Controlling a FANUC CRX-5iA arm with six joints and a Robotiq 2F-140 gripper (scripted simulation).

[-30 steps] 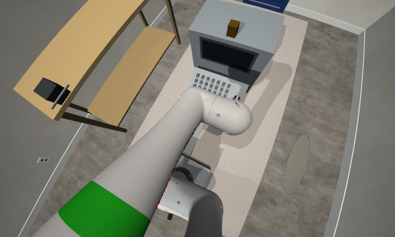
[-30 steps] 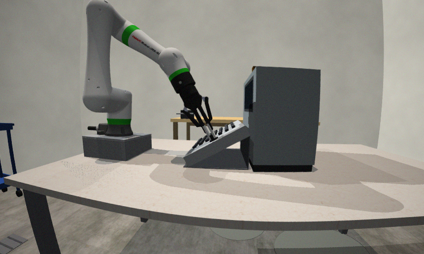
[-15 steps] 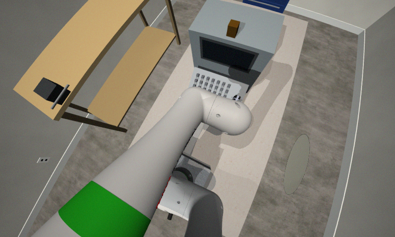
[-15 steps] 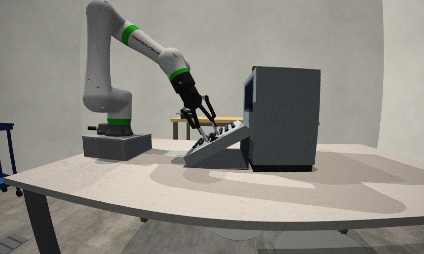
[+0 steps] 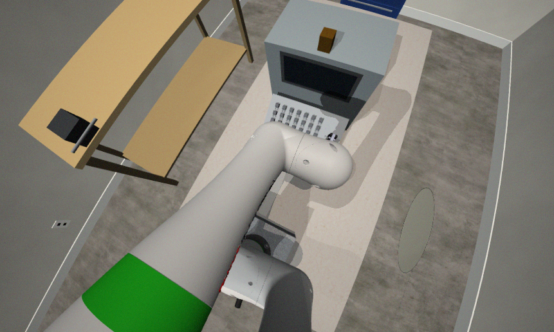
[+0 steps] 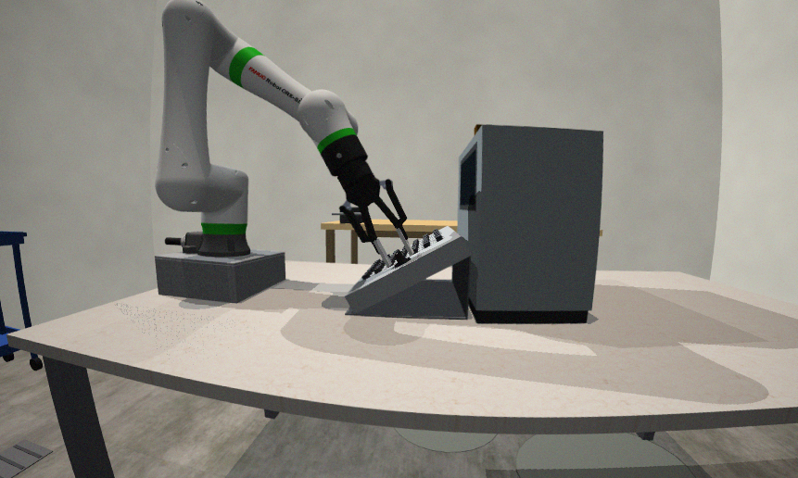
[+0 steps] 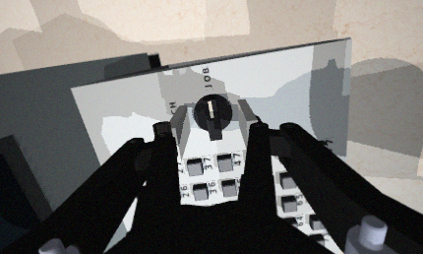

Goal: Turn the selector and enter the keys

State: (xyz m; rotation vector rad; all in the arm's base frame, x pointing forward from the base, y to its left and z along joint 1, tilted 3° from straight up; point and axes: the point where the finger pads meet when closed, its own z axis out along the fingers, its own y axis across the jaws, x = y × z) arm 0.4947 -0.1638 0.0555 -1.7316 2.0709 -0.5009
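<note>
The black selector knob is 2 cm below my hand, 1 cm to the right of it and 1 cm ahead of it. Also, from my hand: sloped keypad (11 cm to the left, 7 cm below, 5 cm ahead).
</note>
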